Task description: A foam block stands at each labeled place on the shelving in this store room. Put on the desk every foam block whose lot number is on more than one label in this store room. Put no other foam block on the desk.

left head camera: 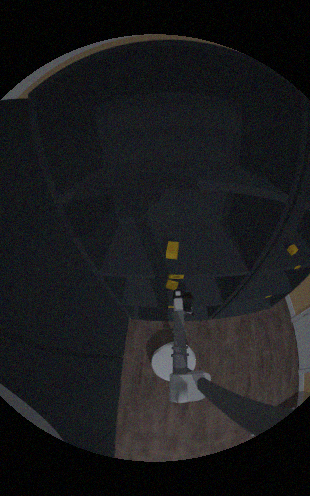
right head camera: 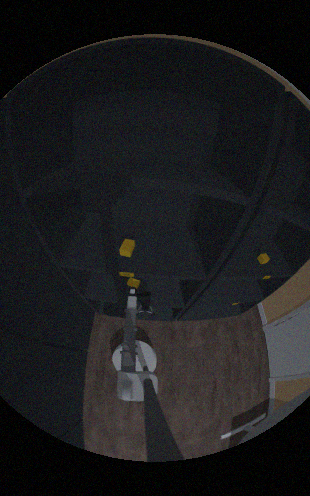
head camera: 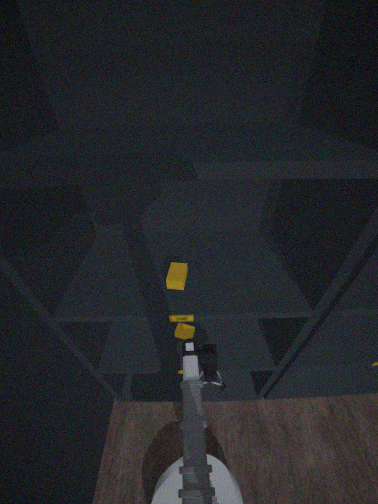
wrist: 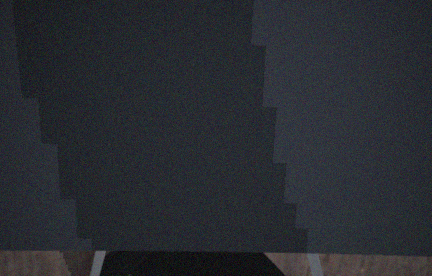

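Pixels of known places: gripper, fingertip midpoint: (left head camera: pixel 183 314) (right head camera: pixel 144 313) (head camera: pixel 208 388); robot's base, link origin: (right head camera: pixel 135 358).
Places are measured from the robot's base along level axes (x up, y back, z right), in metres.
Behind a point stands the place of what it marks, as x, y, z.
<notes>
The room is dark. A yellow foam block (head camera: pixel 176 275) {1.008, -0.594, -0.033} (left head camera: pixel 172 250) {1.008, -0.586, -0.031} (right head camera: pixel 127 247) {1.007, -0.591, -0.024} stands on a shelf of the dark shelving (head camera: pixel 288 170) {1.403, -0.456, 0.191} ahead. A yellow label (head camera: pixel 181 318) {0.947, -0.462, -0.020} (left head camera: pixel 176 276) {0.946, -0.462, -0.016} (right head camera: pixel 126 274) {0.943, -0.462, -0.018} sits on the shelf edge below it. A second yellow block (head camera: pixel 184 331) {0.550, -0.636, -0.022} (left head camera: pixel 171 284) {0.550, -0.635, -0.023} (right head camera: pixel 133 283) {0.550, -0.624, -0.014} stands one shelf lower, just beyond my arm's end. My gripper (head camera: pixel 211 373) (left head camera: pixel 187 304) (right head camera: pixel 145 302) hangs low at the shelving's front, right of that block and apart from it. It is open and empty. The wrist view shows only dark shelf panels and two finger roots set wide apart.
Another yellow block (left head camera: pixel 292 249) {1.006, -0.548, 0.900} (right head camera: pixel 263 258) {1.007, -0.547, 0.904} and small yellow labels (left head camera: pixel 268 296) {0.489, -0.422, 0.929} (right head camera: pixel 235 303) {0.489, -0.425, 0.926} show in the shelving far right. A slanted shelf post (head camera: pixel 324 301) {1.013, -0.448, 0.414} stands right of my arm. Wood floor (head camera: pixel 292 450) {-0.028, -0.190, 0.544} lies beneath my white base (head camera: pixel 225 486) {0.187, -0.078, 0.128}. A pale wall (right head camera: pixel 288 332) {0.414, 0.109, 1.752} stands at right.
</notes>
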